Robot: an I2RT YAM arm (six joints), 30 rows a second.
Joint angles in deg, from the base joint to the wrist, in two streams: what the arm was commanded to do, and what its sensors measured. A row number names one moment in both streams.
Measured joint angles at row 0: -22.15, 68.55, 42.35, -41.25, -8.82, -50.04
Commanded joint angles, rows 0 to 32: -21.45, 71.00, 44.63, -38.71, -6.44, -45.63; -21.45, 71.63, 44.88, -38.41, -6.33, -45.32; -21.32, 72.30, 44.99, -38.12, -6.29, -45.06; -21.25, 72.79, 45.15, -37.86, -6.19, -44.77; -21.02, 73.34, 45.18, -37.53, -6.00, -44.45; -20.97, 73.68, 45.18, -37.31, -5.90, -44.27; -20.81, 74.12, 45.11, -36.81, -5.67, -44.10; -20.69, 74.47, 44.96, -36.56, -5.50, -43.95; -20.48, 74.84, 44.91, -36.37, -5.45, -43.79; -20.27, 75.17, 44.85, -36.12, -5.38, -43.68; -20.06, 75.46, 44.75, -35.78, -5.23, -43.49; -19.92, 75.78, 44.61, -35.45, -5.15, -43.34; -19.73, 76.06, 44.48, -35.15, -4.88, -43.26; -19.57, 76.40, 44.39, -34.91, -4.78, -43.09; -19.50, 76.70, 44.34, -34.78, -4.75, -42.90; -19.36, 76.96, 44.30, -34.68, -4.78, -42.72; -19.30, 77.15, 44.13, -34.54, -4.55, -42.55; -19.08, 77.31, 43.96, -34.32, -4.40, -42.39; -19.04, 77.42, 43.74, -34.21, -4.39, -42.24; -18.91, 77.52, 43.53, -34.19, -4.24, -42.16; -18.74, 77.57, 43.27, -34.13, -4.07, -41.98; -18.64, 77.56, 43.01, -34.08, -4.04, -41.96; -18.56, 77.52, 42.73, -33.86, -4.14, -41.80; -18.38, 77.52, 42.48, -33.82, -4.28, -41.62; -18.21, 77.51, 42.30, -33.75, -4.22, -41.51; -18.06, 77.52, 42.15, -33.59, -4.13, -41.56; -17.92, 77.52, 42.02, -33.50, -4.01, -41.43; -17.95, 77.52, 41.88, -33.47, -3.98, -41.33; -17.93, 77.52, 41.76, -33.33, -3.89, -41.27; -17.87, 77.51, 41.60, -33.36, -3.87, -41.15; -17.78, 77.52, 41.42, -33.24, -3.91, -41.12; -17.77, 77.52, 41.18, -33.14, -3.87, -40.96; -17.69, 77.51, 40.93, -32.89, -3.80, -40.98
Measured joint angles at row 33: -18.52, 77.17, 42.06, -33.30, -4.60, -42.30
